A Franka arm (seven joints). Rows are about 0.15 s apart.
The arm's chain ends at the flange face. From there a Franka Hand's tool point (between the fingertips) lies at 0.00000 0.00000 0.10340 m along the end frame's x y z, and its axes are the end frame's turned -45 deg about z.
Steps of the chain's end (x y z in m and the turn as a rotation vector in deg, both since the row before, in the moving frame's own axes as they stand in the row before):
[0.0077 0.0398 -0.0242 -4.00 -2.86 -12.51]
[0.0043 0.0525 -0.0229 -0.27 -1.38 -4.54]
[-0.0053 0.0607 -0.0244 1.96 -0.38 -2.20]
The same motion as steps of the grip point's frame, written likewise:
[-0.0312 0.0360 -0.0246 -0.81 -4.85 -12.51]
[-0.0362 0.0388 -0.0229 0.78 -1.17 -4.54]
[-0.0447 0.0362 -0.0245 1.65 1.12 -2.20]

